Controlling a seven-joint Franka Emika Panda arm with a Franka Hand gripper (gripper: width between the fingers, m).
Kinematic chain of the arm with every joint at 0, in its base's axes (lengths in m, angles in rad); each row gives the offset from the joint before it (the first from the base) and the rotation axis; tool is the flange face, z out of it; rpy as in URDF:
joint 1: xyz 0 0 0.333 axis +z
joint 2: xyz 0 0 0 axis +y
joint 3: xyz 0 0 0.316 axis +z
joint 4: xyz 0.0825 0 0 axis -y
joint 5: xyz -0.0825 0 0.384 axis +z
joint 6: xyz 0 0 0 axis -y
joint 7: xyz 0.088 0 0 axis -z
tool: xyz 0 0 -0.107 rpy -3.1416 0 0
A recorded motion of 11 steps. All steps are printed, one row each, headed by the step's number.
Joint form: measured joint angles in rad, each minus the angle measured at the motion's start. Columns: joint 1, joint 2, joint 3, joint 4, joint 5, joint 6, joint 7.
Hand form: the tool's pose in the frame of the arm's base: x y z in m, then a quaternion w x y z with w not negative. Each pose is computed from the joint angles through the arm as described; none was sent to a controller.
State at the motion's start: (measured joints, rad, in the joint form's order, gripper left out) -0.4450 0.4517 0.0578 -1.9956 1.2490 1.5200 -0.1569
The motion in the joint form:
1: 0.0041 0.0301 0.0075 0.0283 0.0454 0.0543 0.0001
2: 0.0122 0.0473 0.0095 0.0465 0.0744 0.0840 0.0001
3: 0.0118 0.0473 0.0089 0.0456 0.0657 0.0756 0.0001
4: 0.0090 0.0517 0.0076 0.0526 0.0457 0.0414 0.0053
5: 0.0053 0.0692 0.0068 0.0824 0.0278 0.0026 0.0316
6: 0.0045 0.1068 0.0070 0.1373 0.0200 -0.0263 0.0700
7: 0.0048 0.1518 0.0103 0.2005 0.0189 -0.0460 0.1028
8: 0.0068 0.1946 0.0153 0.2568 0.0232 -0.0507 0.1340
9: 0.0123 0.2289 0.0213 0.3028 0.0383 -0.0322 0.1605
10: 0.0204 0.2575 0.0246 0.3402 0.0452 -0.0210 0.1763
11: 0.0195 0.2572 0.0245 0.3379 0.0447 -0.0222 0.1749
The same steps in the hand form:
1: 0.5609 -0.1125 0.2490 0.62718 -0.68149 0.33097 0.18077
2: 0.5700 -0.1121 0.2456 0.62957 -0.67808 0.34006 0.16798
3: 0.5685 -0.1115 0.2453 0.62869 -0.67933 0.33692 0.17246
4: 0.5664 -0.1107 0.2462 0.62973 -0.67967 0.32656 0.18669
5: 0.5699 -0.1123 0.2480 0.63057 -0.67677 0.32009 0.20473
6: 0.5805 -0.1154 0.2469 0.63103 -0.67170 0.31935 0.22053
7: 0.5940 -0.1179 0.2442 0.63248 -0.66727 0.31836 0.23102
8: 0.6070 -0.1190 0.2396 0.63295 -0.66276 0.32181 0.23783
9: 0.6203 -0.1187 0.2355 0.63337 -0.65874 0.33080 0.23554
10: 0.6304 -0.1165 0.2314 0.63276 -0.65775 0.33417 0.23517
11: 0.6296 -0.1167 0.2308 0.63294 -0.65744 0.33409 0.23568

